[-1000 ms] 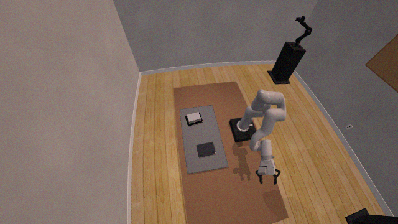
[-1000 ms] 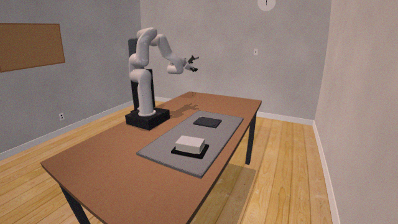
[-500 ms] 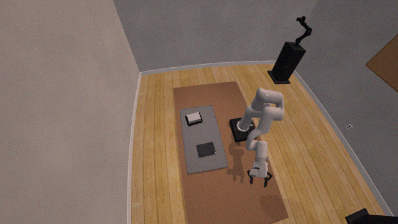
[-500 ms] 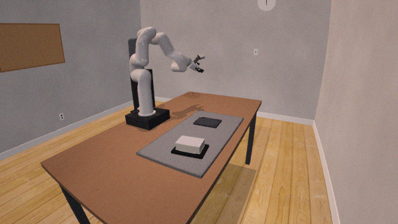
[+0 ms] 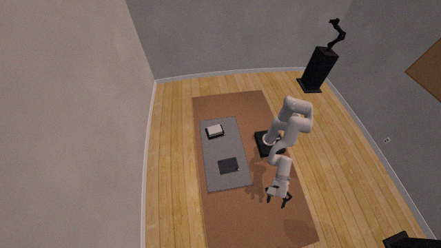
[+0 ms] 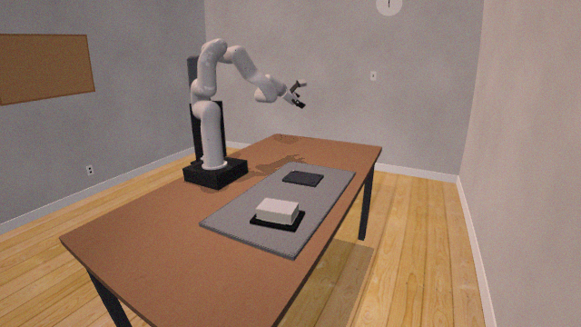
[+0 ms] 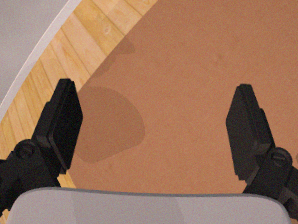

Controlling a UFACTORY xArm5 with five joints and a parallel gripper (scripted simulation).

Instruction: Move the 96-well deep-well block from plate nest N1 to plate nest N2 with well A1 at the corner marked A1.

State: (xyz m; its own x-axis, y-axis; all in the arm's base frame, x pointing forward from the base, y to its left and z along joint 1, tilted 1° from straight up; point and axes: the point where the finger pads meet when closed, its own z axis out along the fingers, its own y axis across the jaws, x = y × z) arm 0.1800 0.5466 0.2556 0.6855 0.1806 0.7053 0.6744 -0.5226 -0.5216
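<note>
Right now the white deep-well block is 72 cm to the right of my hand, 30 cm ahead of it and 27 cm below it.
</note>
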